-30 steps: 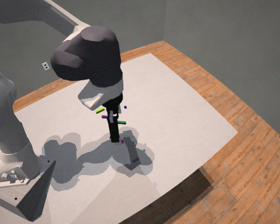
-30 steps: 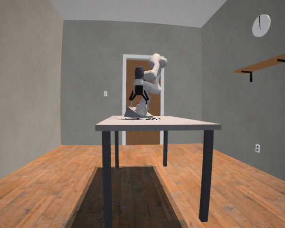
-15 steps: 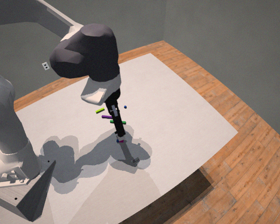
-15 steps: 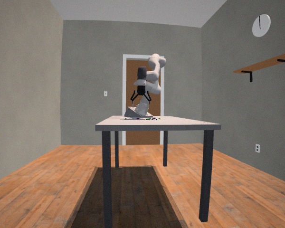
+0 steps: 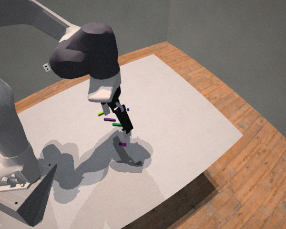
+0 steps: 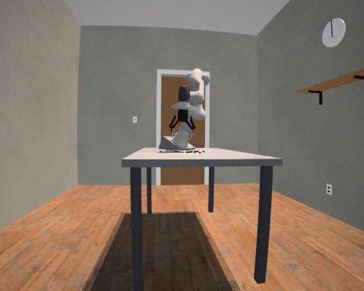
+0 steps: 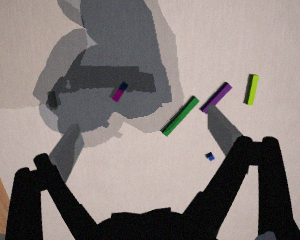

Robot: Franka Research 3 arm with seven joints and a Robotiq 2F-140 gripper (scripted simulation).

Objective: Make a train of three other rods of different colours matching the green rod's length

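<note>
The lime rod lies 40 mm behind my hand, 170 mm to the left of it and 110 mm below it. Also, from my hand: magenta rod: 40 mm to the right, 110 mm below; then green rod: 20 mm ahead, 60 mm to the left, 110 mm below; then purple rod: 10 mm behind, 110 mm to the left, 110 mm below.
</note>
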